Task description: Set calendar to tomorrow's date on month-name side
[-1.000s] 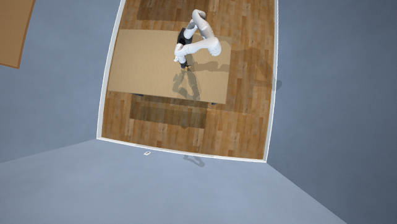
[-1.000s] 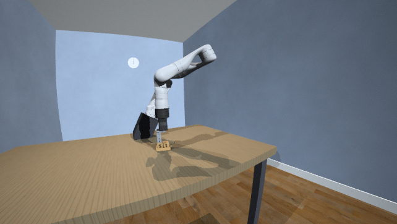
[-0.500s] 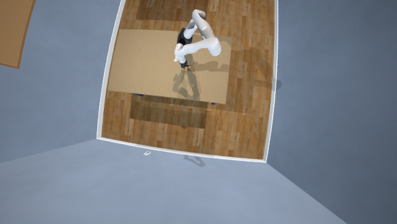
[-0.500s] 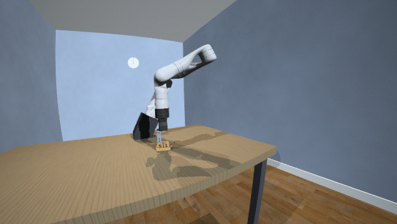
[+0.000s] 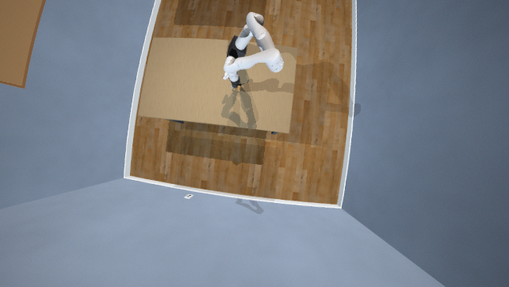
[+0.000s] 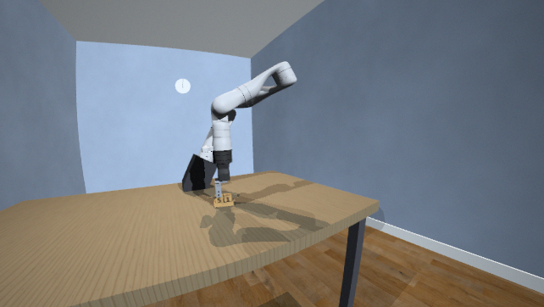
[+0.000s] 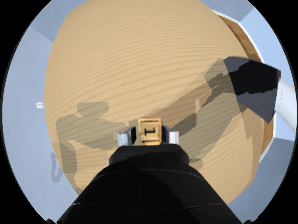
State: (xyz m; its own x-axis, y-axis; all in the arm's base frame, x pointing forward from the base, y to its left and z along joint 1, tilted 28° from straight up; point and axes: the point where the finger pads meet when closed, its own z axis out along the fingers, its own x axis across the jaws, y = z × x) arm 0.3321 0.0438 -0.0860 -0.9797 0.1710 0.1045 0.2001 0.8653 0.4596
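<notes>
Right now my hand is 2 cm to the right of the wooden calendar tray and 5 cm above it.
</notes>
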